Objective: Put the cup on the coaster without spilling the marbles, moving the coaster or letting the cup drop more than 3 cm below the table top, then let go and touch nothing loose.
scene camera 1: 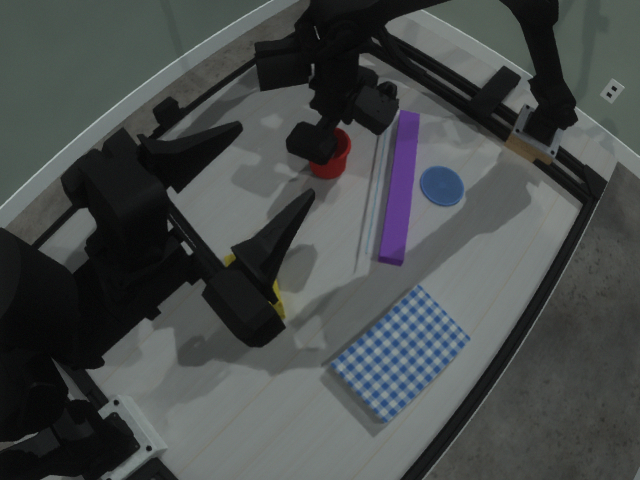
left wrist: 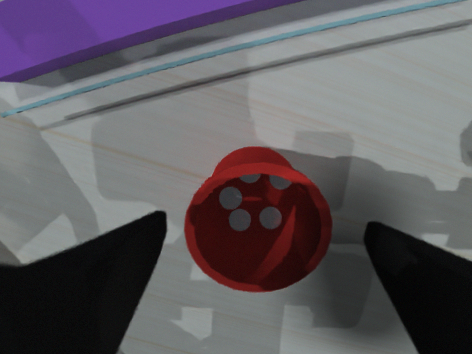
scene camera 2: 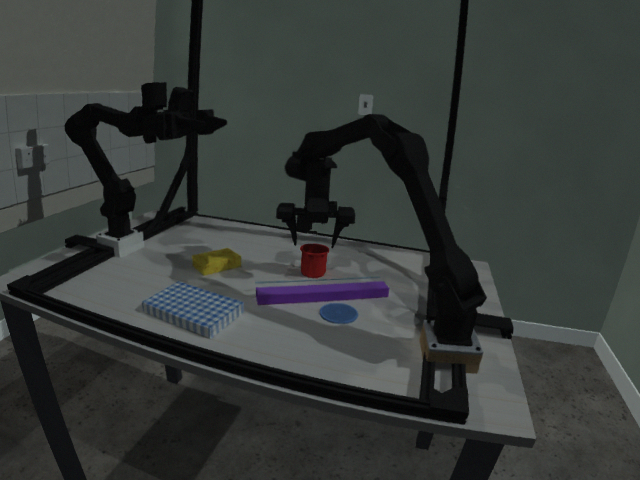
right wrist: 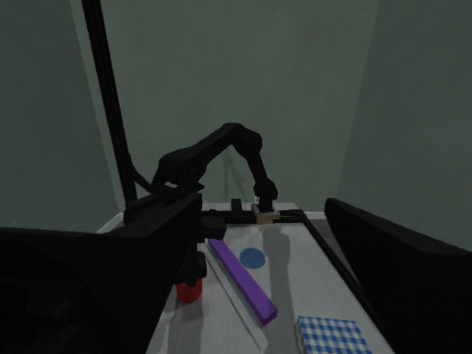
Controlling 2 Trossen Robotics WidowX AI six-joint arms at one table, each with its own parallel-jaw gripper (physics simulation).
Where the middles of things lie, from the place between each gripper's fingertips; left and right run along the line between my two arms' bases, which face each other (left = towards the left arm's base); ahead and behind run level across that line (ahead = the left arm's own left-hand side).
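Scene:
The red cup (scene camera 1: 336,165) has my left hand 40 mm above it and 10 mm past it. I see the blue coaster (scene camera 1: 441,185) 140 mm ahead of my left hand, 140 mm to the left of it and 80 mm below it. The yellow sponge (scene camera 2: 211,262) is 230 mm to the right of my left hand, 100 mm ahead of it and 60 mm below it, while the long purple bar (scene camera 2: 320,290) is 70 mm to the left of my left hand, 80 mm ahead of it and 60 mm below it.
The yellow sponge is also 360 mm below my right hand, 50 mm behind it and 40 mm to the right of it. As for the red cup, it is 190 mm to the left of my right hand, 160 mm behind it and 340 mm below it. The long purple bar is 260 mm to the left of my right hand, 70 mm behind it and 360 mm below it. And the blue checked block (scene camera 2: 200,311) is a good way ahead of my right hand, a bit to the left of it and well below it.

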